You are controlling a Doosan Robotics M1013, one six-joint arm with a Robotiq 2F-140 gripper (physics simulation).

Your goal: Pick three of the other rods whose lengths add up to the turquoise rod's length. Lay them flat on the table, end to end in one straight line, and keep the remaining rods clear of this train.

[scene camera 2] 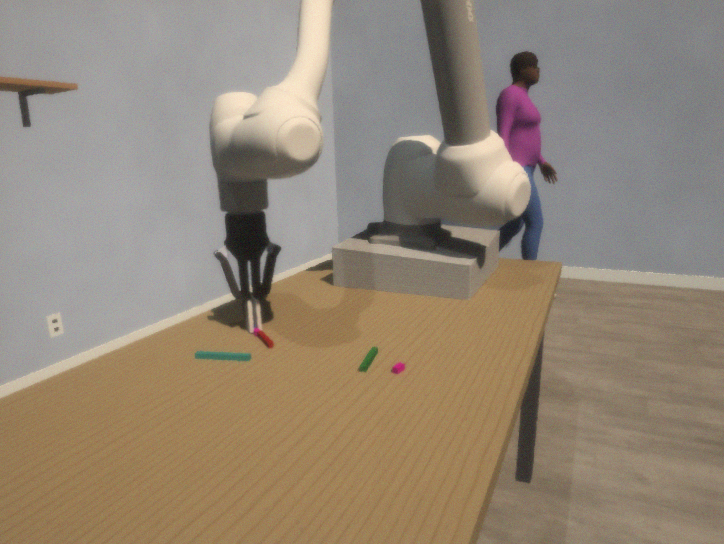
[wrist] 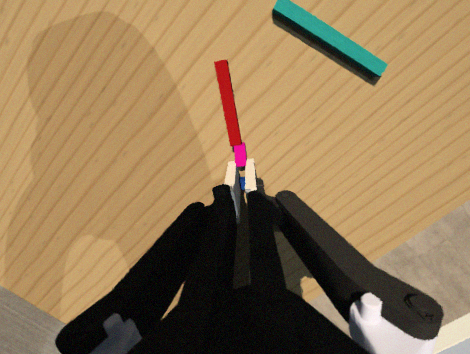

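Seen in the pictures: gripper, fingertip midpoint: (scene camera 2: 254, 329) (wrist: 242, 173); arm's base, origin of the base link: (scene camera 2: 411, 238).
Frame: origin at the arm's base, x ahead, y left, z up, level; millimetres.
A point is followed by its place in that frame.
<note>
My gripper (scene camera 2: 254, 328) @(y -140, x 514, z -103 mm) (wrist: 242, 173) @(y -140, x 514, z -103 mm) points down at the table, shut on a small blue rod (wrist: 243, 183) @(y -146, x 509, z -96 mm), mostly hidden between the pale fingertips. A short magenta rod (scene camera 2: 256, 331) @(y -118, x 533, z -96 mm) (wrist: 240, 155) @(y -124, x 526, z -96 mm) lies just beyond the tips, with a small gap to the blue rod. Its far end meets a red rod (scene camera 2: 265, 338) @(y -78, x 556, z -96 mm) (wrist: 228, 103) @(y -84, x 550, z -96 mm), roughly in line with it; whether they touch is hard to tell. The turquoise rod (scene camera 2: 222, 356) @(y -101, x 647, z -99 mm) (wrist: 332, 39) @(y -106, x 641, z -96 mm) lies apart, at an angle to them. A green rod (scene camera 2: 368, 359) @(y 138, x 564, z -96 mm) and another short magenta rod (scene camera 2: 398, 367) @(y 195, x 571, z -97 mm) lie further right in the scene view.
The wooden table (scene camera 2: 292, 444) @(y 151, x 802, z -106 mm) (wrist: 165, 30) @(y -8, x 553, z -106 mm) carries the robot's grey base block (scene camera 2: 403, 272) @(y 40, x 162, z -53 mm) at its back. A wall stands beyond the table's left edge in the scene view. A person (scene camera 2: 519, 125) in a magenta top stands behind the base.
</note>
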